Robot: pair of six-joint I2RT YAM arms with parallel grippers.
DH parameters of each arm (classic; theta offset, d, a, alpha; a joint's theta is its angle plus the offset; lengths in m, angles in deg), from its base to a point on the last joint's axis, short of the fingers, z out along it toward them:
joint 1: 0 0.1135 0.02 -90
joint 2: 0 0 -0.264 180
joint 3: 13.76 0 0.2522 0
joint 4: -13.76 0 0.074 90
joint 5: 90 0 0 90
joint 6: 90 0.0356 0 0
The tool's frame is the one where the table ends.
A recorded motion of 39 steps. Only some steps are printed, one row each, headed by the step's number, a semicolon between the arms.
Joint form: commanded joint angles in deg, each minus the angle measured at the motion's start. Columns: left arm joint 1, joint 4, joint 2, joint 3, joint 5, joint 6; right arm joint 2, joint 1, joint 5, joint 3, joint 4, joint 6.
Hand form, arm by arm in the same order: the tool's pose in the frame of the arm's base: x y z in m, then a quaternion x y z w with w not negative. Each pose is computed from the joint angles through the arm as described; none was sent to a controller.
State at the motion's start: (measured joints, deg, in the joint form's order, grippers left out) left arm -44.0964 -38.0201 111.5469 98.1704 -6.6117 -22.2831; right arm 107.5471 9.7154 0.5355 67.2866 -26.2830 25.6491
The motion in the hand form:
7: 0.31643 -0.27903 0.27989 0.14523 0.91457 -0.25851 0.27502; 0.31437 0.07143 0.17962 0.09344 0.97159 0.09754 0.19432
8: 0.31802 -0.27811 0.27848 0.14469 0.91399 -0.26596 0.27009; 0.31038 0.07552 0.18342 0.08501 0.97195 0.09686 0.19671
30: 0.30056 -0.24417 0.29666 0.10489 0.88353 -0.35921 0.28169; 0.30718 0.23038 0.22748 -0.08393 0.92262 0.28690 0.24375
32: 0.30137 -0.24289 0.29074 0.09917 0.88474 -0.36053 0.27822; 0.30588 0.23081 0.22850 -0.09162 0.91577 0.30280 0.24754
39: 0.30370 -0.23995 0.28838 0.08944 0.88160 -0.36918 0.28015; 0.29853 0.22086 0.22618 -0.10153 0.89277 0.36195 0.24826
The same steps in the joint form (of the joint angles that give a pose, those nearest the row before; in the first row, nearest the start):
7: 3.37 7.38 -5.22 -7.44 14.64 -3.63; -12.39 2.68 -4.25 -8.62 -2.37 -1.45
8: 3.70 7.70 -5.07 -7.59 15.80 -3.82; -13.42 3.58 -3.91 -8.86 -2.90 -1.60
30: 6.55 17.21 -15.10 -18.50 23.63 -10.15; -7.32 25.94 -13.79 4.05 7.77 4.79
32: 6.79 18.28 -15.01 -19.68 23.85 -10.73; -7.83 25.96 -15.33 3.18 9.66 4.62
39: 7.40 20.16 -15.16 -20.74 24.45 -11.81; -10.79 24.78 -21.93 -2.49 16.92 5.64

